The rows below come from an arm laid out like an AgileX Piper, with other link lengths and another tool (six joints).
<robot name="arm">
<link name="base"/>
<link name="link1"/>
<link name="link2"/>
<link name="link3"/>
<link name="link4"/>
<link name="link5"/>
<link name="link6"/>
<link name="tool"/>
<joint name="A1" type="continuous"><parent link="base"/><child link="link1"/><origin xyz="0 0 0.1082" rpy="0 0 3.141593"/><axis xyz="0 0 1"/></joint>
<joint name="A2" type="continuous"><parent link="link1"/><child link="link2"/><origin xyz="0 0 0" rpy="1.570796 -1.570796 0"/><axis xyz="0 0 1"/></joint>
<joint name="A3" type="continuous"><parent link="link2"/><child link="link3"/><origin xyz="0.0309 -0.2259 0" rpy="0 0 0"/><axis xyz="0 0 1"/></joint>
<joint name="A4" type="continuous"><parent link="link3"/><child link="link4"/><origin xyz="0.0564 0.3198 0" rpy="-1.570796 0 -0.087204"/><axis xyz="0 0 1"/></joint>
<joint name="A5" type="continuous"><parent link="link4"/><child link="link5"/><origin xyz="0 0 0" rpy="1.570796 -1.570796 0"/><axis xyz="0 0 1"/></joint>
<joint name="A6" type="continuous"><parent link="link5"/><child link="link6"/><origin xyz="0.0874 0 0" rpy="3.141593 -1.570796 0"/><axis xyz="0 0 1"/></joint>
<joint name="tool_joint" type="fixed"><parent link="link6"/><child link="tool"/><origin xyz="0.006 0.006 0.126" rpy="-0.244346 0 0.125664"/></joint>
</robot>
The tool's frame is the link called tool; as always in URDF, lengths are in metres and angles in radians. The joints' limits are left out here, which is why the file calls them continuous.
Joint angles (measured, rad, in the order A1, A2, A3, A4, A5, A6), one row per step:
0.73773, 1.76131, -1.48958, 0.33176, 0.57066, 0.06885
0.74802, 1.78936, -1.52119, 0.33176, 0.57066, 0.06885
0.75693, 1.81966, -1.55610, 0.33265, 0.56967, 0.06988
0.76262, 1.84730, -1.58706, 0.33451, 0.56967, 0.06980
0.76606, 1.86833, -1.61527, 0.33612, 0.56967, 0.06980
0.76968, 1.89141, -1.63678, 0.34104, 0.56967, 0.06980
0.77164, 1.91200, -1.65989, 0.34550, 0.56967, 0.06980
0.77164, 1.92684, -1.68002, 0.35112, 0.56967, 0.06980
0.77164, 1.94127, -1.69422, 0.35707, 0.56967, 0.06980
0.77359, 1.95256, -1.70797, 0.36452, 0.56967, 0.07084
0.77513, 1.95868, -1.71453, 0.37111, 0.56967, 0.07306
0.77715, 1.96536, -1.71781, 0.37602, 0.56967, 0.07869
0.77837, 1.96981, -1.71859, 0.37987, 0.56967, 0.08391
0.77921, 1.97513, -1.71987, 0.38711, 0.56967, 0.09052
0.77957, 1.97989, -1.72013, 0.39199, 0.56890, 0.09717
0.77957, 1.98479, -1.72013, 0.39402, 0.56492, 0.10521
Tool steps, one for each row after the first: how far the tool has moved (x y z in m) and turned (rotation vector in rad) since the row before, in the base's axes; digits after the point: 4 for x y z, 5 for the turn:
0.0007, 0.0084, -0.0004, 0.00241, -0.00262, 0.01029
0.0016, 0.0085, -0.0001, 0.00482, -0.00284, 0.00776
0.0021, 0.0067, -0.0008, 0.00358, -0.00120, 0.00542
0.0024, 0.0053, 0.0016, 0.00611, -0.00408, 0.00317
0.0013, 0.0049, -0.0028, 0.00240, 0.00450, 0.00280
0.0021, 0.0043, -0.0007, 0.00491, 0.00126, 0.00122
0.0024, 0.0031, 0.0012, 0.00766, 0.00008, -0.00091
0.0017, 0.0024, -0.0014, 0.00405, 0.00426, -0.00095
0.0005, 0.0032, 0.0003, 0.00741, 0.00406, 0.00012
-0.0002, 0.0020, -0.0002, 0.00585, 0.00571, -0.00089
-0.0006, 0.0017, -0.0022, 0.00332, 0.00958, -0.00230
-0.0005, 0.0010, -0.0021, 0.00219, 0.00877, -0.00269
-0.0005, 0.0012, -0.0023, 0.00483, 0.01231, -0.00454
-0.0002, 0.0007, -0.0024, 0.00329, 0.01049, -0.00497
0.0006, 0.0004, -0.0023, 0.00347, 0.00747, -0.00696

